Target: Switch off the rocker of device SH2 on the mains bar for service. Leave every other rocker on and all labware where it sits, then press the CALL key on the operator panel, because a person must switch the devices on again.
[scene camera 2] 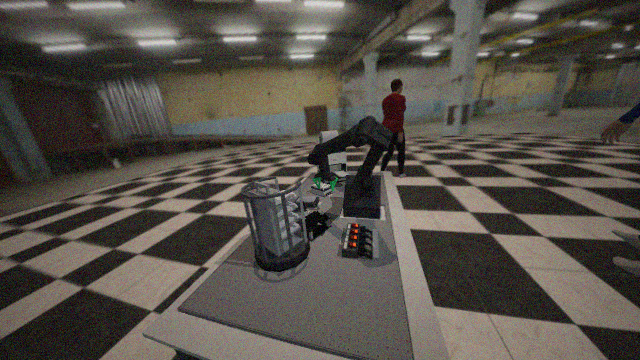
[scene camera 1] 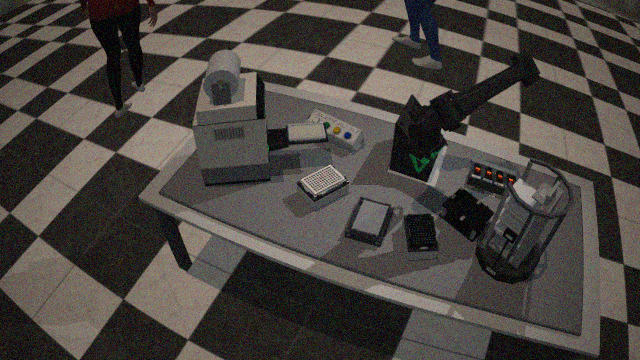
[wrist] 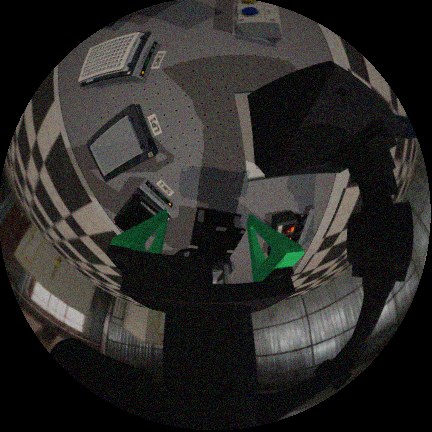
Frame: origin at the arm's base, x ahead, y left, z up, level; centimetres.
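Seen in the pictures: gripper, fingertip midpoint: (scene camera 2: pixel 325 189) (scene camera 1: pixel 425 164) (wrist: pixel 207 215); arm's base, origin of the base link: (scene camera 2: pixel 367 187) (wrist: pixel 362 144).
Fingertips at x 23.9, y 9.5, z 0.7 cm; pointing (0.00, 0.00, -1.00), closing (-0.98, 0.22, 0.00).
Pixels of each thing's middle, then the offset from my fingertips to it. "*": a spot on its surface instead.
- shaker with a white well plate, body centre: (scene camera 1: pixel 322 180) dx +14.4, dy -30.1, dz -9.5 cm
- operator panel, surface spot: (scene camera 1: pixel 356 141) * dx -11.1, dy -29.8, dz -10.9 cm
- grey-topped device, body centre: (wrist: pixel 112 147) (scene camera 1: pixel 370 217) (scene camera 2: pixel 306 199) dx +19.0, dy -10.2, dz -12.7 cm
- dark plate device, body centre: (wrist: pixel 136 220) (scene camera 1: pixel 421 230) dx +18.8, dy +7.4, dz -9.5 cm
- black block, body centre: (wrist: pixel 212 240) (scene camera 1: pixel 467 212) (scene camera 2: pixel 313 223) dx +1.7, dy +19.7, dz -11.9 cm
- tall grey machine, body centre: (scene camera 1: pixel 230 114) (scene camera 2: pixel 330 155) dx +16.5, dy -65.3, dz +7.1 cm
The mains bar (scene camera 1: pixel 486 186) (scene camera 2: pixel 346 250) (wrist: pixel 280 220) lies beyond the arm's base, towards the table's right end in scene camera 1. Several rockers glow orange; their labels are unreadable. The shaker with a white well plate (scene camera 1: pixel 323 181) (wrist: pixel 111 57) stands near the table's middle; its label is blurred. The operator panel (scene camera 1: pixel 356 141) (wrist: pixel 260 30) lies behind it, with green, yellow and blue (scene camera 1: pixel 347 135) (wrist: pixel 249 11) keys. My gripper (scene camera 1: pixel 422 162) (scene camera 2: pixel 326 184) (wrist: pixel 207 215) is open and empty, above the table beside the arm's base, apart from the bar and panel.
A grey-topped device (scene camera 1: pixel 370 218) (wrist: pixel 117 145), a dark plate device (scene camera 1: pixel 421 232) (wrist: pixel 135 207) and a black block (scene camera 1: pixel 466 212) (wrist: pixel 215 232) stand on the table. A caged carousel (scene camera 1: pixel 507 271) (scene camera 2: pixel 281 262) stands near the bar. A tall grey machine (scene camera 1: pixel 232 150) stands left. People are beyond the table.
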